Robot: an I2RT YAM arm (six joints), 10 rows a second.
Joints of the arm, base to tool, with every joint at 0 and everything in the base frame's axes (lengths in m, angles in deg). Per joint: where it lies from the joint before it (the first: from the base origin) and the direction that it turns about. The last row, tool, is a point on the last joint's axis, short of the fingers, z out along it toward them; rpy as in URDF.
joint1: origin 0 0 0.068 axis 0 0 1
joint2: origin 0.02 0.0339 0.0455 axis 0 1 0
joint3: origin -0.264 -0.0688 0 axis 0 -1 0
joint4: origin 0.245 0.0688 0.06 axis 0 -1 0
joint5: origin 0.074 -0.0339 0.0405 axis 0 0 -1
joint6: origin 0.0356 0 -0.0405 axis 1 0 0
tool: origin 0 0 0 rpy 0 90 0
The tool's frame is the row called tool.
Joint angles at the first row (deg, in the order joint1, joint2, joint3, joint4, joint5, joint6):
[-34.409, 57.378, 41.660, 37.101, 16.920, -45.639]
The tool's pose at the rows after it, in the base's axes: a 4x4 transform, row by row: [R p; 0 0 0 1], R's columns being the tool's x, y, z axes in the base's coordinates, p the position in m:
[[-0.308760, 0.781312, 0.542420, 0.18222], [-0.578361, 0.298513, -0.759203, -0.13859], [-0.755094, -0.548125, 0.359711, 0.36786], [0, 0, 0, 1]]
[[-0.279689, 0.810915, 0.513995, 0.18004], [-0.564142, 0.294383, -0.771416, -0.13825], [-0.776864, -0.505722, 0.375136, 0.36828], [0, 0, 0, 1]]
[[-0.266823, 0.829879, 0.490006, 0.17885], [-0.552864, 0.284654, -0.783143, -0.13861], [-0.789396, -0.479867, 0.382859, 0.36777], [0, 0, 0, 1]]
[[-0.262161, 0.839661, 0.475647, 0.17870], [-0.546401, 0.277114, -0.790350, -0.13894], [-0.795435, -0.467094, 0.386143, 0.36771], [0, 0, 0, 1]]
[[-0.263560, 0.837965, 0.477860, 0.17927], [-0.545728, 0.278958, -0.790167, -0.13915], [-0.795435, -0.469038, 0.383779, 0.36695], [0, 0, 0, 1]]
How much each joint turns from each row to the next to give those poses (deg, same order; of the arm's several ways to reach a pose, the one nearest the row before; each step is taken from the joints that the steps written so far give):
[0.005, -0.204, -0.152, 0.878, 1.738, 2.183]
[-0.006, -0.189, -0.450, 1.515, 1.583, 1.811]
[-0.042, 0.042, -0.363, 1.159, 1.387, 0.892]
[0.043, 0.154, -0.078, 0.624, 0.908, 0.328]
[0.028, 0.122, -0.055, 0.004, -0.061, -0.002]

